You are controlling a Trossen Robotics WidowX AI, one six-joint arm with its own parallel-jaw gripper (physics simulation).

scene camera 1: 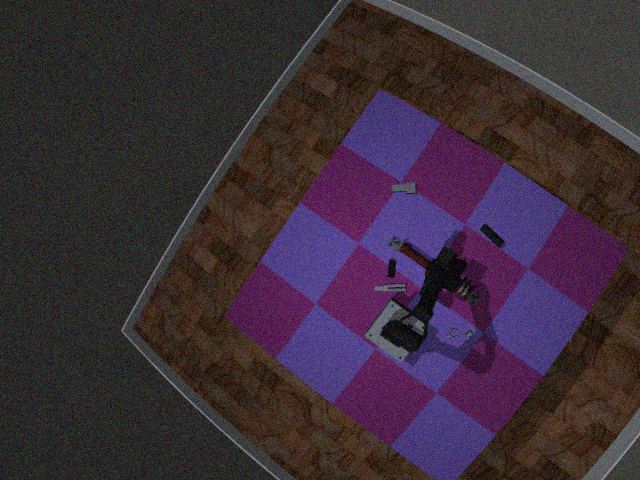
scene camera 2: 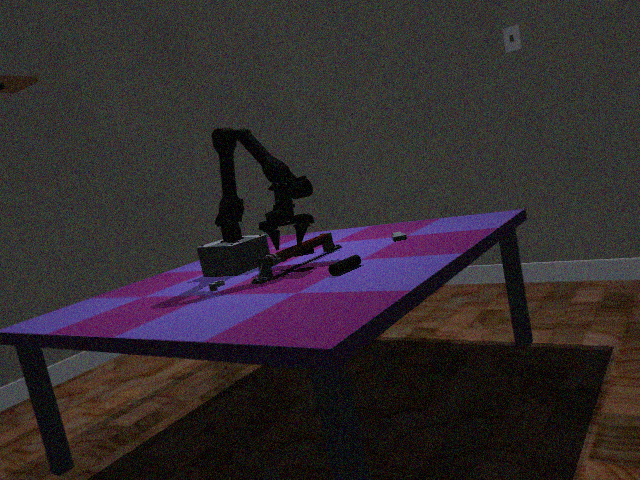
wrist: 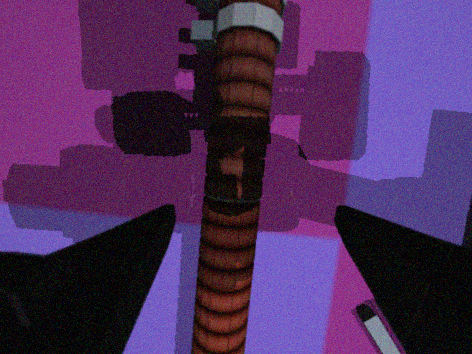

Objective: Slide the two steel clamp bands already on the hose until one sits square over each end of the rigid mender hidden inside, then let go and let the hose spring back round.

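Observation:
The ribbed orange-brown hose (scene camera 1: 413, 254) (scene camera 2: 315, 241) (wrist: 227, 265) is held above the table between two end supports, one (scene camera 1: 397, 242) (scene camera 2: 329, 240) at its far end and one (scene camera 1: 474, 297) (scene camera 2: 266, 267) at its near end. A pale steel clamp band (wrist: 247, 17) with a side lug (wrist: 202, 30) circles the hose at the top of the wrist view. Pale bands (scene camera 1: 464, 290) show close together near the near support. A thin pale line (wrist: 234, 201) crosses the shaded hose. My gripper (scene camera 2: 288, 246) (wrist: 255, 213) is open, fingertips on either side of the hose, apart from it. The mender is hidden.
A black cylinder (scene camera 1: 492, 235) (scene camera 2: 344, 265), a small black piece (scene camera 1: 391, 268), a pale two-armed tool (scene camera 1: 390, 287) (wrist: 382, 335) and a pale block (scene camera 1: 403, 188) (scene camera 2: 398, 236) lie around the hose. A ring (scene camera 1: 453, 332) lies right of my grey base (scene camera 2: 232, 258).

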